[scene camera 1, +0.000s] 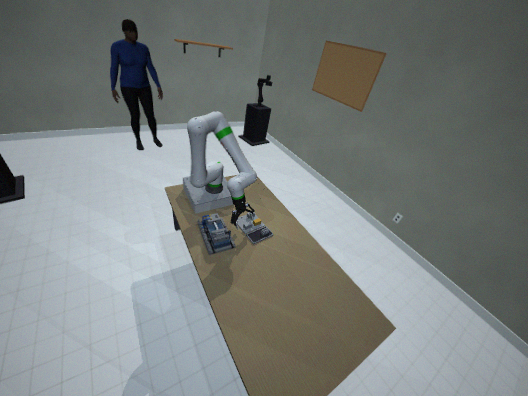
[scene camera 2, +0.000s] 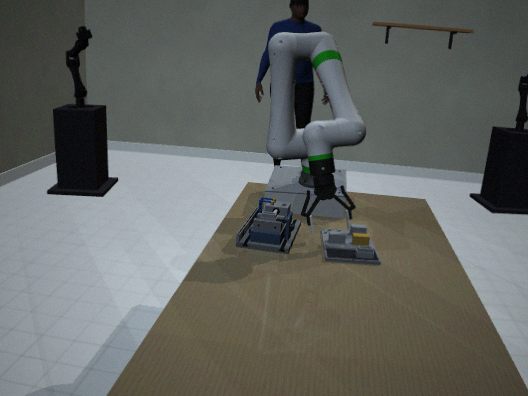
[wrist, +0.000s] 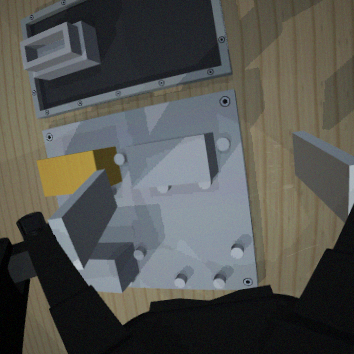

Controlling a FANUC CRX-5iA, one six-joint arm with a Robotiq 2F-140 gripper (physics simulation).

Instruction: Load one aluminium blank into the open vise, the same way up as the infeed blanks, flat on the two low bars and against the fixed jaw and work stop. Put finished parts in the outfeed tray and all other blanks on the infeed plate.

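Places are measured from the arm's base along level axes (x right, y back, z down), in metres.
Where they show: gripper, between the fingertips: [scene camera 1: 244,224] [scene camera 2: 331,231] [wrist: 199,171]; arm's base, origin of its link: [scene camera 1: 214,187].
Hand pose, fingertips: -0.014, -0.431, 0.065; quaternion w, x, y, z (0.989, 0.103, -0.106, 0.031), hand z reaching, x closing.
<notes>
Each offset is from my fingertips to the top centre of the thing, as dx, dy, dz. "spot": to the spot under its first point. Level surfaces: height alone.
My gripper [scene camera 1: 244,218] [scene camera 2: 330,223] [wrist: 199,171] is open and empty, low over the infeed plate [scene camera 2: 325,246] [wrist: 200,225]. In the wrist view an aluminium blank @(-0.023, -0.011, +0.000) [wrist: 175,162] [scene camera 2: 336,237] lies between the fingers' sides, farther from the palm. A second grey blank @(-0.120, +0.072, +0.000) [wrist: 105,270] [scene camera 2: 358,228] is partly hidden behind the left finger. A yellow block @(-0.111, -0.019, +0.000) [wrist: 70,172] [scene camera 2: 360,239] [scene camera 1: 257,221] stands at the plate's left in the wrist view. A pocketed part @(-0.103, -0.126, +0.003) [wrist: 55,47] [scene camera 2: 364,252] sits in the dark outfeed tray @(spot: -0.022, -0.071, +0.032) [wrist: 161,83]. The blue-grey vise @(+0.222, +0.048, -0.055) [scene camera 1: 216,236] [scene camera 2: 266,233] is small; its seat is unclear.
Several pegs stand up from the infeed plate, such as one peg @(spot: +0.009, +0.074, +0.028) [wrist: 237,250] near its right edge in the wrist view. The vise's base stands beside the plate on the wooden table @(dz +0.044) [scene camera 1: 295,300] [scene camera 2: 320,320]. The robot's pedestal [scene camera 1: 210,202] [scene camera 2: 285,187] is behind them. A person [scene camera 1: 134,65] stands beyond.
</notes>
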